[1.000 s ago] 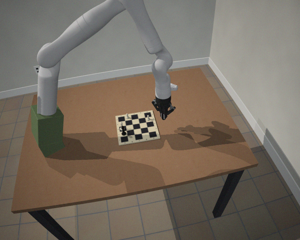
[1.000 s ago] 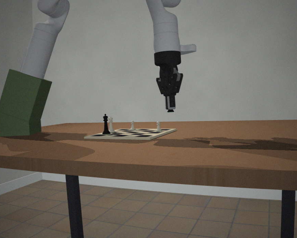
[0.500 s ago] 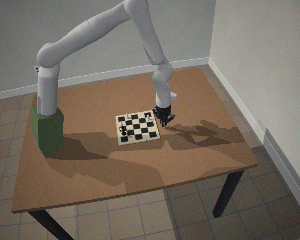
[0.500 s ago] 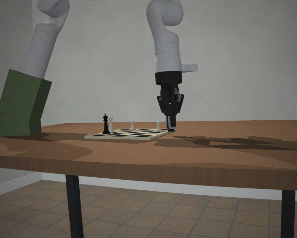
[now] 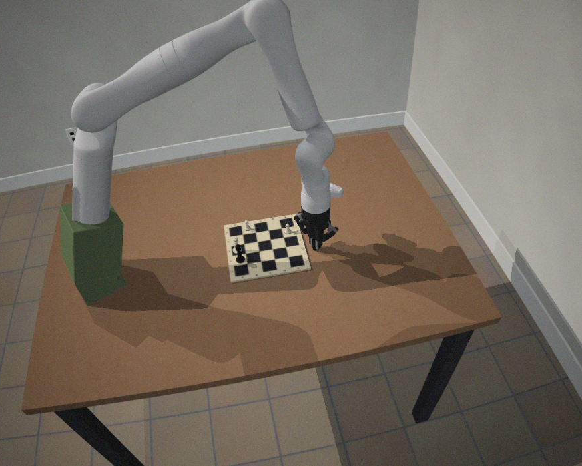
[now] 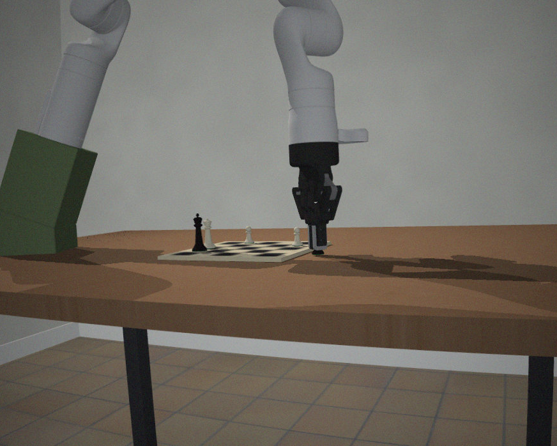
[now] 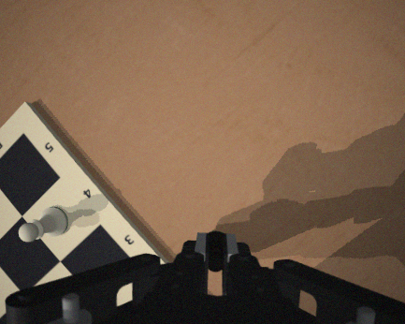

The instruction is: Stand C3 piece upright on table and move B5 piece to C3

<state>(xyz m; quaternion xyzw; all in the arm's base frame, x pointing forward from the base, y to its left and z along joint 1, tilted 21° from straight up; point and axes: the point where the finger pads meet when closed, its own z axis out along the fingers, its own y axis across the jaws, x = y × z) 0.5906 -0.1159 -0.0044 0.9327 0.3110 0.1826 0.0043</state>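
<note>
The black pawn is 10 mm below my hand. Round my hand: tall white piece (210 mm behind, 70 mm to the left); then chessboard (130 mm behind, 60 mm to the left, 30 mm below); then black king (210 mm behind, 30 mm to the left, 10 mm above).
</note>
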